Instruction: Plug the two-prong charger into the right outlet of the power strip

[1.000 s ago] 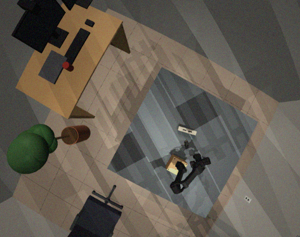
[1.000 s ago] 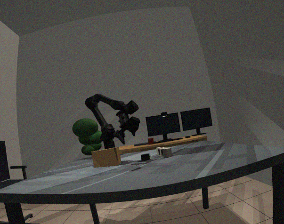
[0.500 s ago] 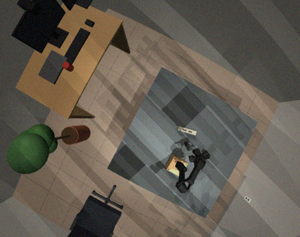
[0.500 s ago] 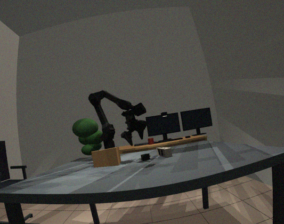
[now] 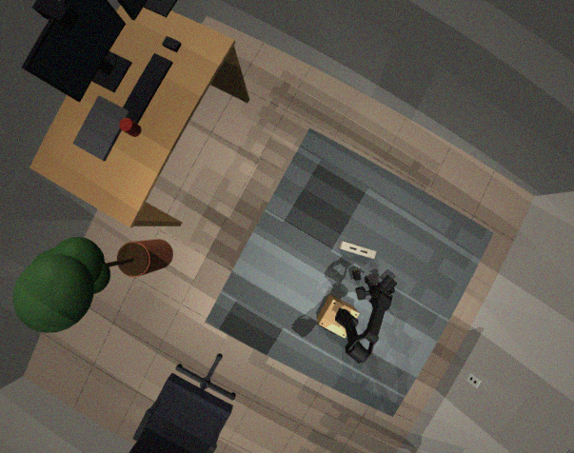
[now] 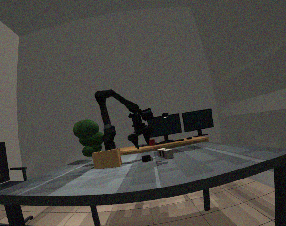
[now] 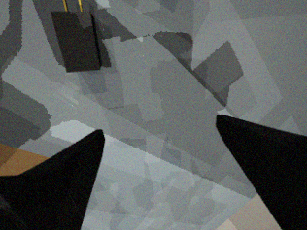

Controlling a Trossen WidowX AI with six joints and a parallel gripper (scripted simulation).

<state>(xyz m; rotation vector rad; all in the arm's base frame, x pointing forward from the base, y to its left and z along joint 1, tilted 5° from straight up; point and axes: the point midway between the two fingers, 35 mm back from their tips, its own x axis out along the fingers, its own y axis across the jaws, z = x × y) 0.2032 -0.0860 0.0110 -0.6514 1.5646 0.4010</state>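
Right now my gripper tip is 9 cm to the right of the two-prong charger, 8 cm above it and 3 cm short of it.
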